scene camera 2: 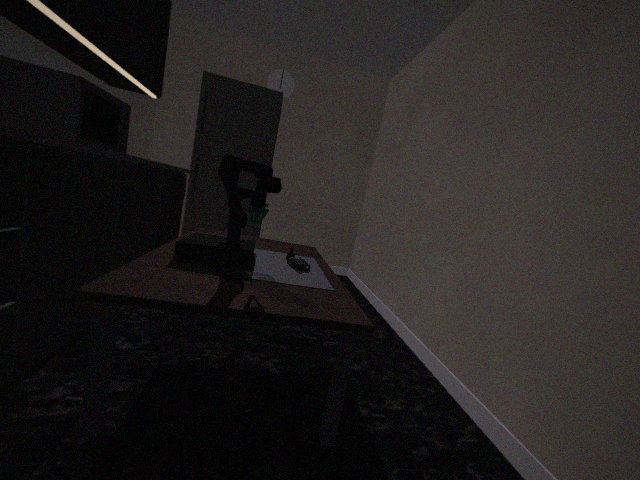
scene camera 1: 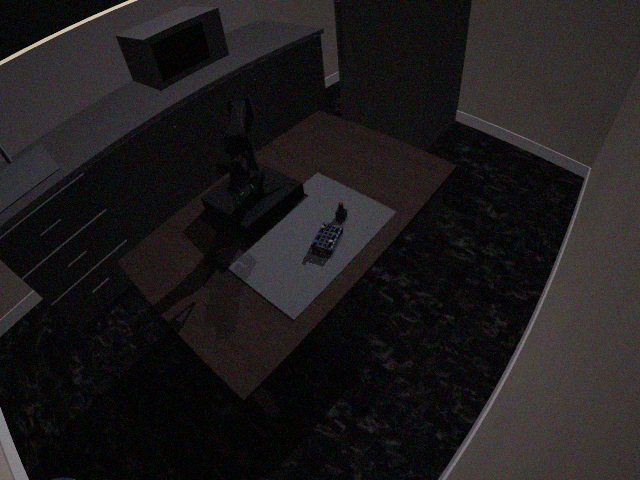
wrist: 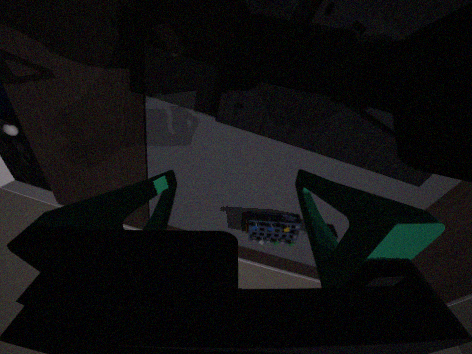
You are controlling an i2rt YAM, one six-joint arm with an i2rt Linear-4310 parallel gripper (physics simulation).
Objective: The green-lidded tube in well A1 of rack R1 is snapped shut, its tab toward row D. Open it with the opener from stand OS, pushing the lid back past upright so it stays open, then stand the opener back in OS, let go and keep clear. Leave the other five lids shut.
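Scene:
Looking at a grey mat, I see that (scene camera 1: 284, 238) and (scene camera 2: 270, 266) are the same spot on the mat.

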